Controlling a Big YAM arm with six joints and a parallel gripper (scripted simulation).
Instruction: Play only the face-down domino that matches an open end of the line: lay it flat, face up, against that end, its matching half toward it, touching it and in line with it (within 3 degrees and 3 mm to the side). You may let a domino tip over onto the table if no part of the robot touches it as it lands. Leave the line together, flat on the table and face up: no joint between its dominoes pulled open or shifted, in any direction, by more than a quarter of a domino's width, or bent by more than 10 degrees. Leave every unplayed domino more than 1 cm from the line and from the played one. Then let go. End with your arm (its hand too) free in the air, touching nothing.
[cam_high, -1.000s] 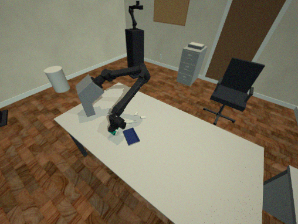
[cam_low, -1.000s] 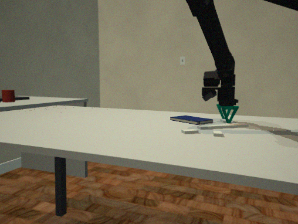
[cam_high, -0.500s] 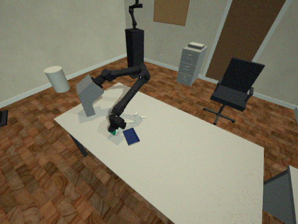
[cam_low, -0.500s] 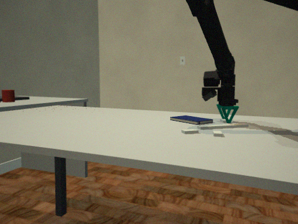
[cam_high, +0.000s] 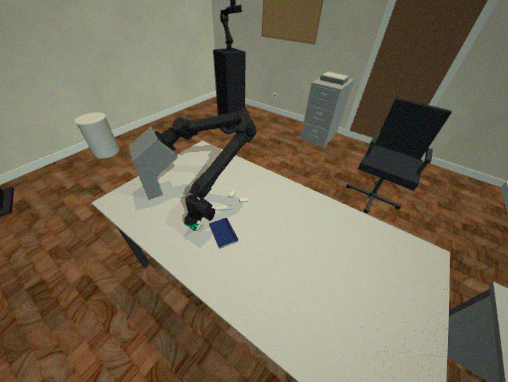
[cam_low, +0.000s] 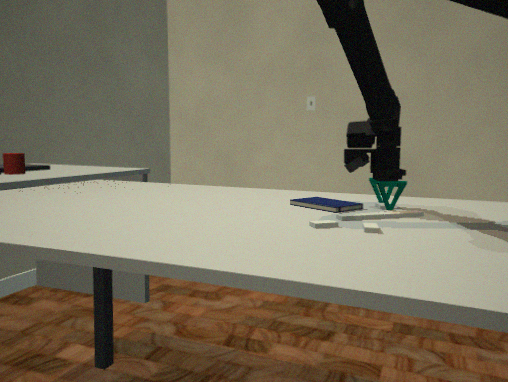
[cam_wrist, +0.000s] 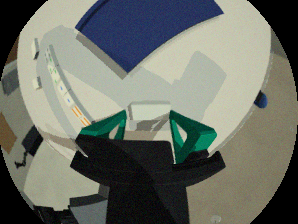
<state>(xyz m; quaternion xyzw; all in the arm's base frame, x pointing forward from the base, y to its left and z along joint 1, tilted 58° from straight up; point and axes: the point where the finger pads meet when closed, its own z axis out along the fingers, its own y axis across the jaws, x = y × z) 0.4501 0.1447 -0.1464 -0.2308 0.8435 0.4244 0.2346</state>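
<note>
My gripper is now 10 mm short of the white domino. Also, from my hand: book (120 mm ahead, 90 mm to the left).
</note>
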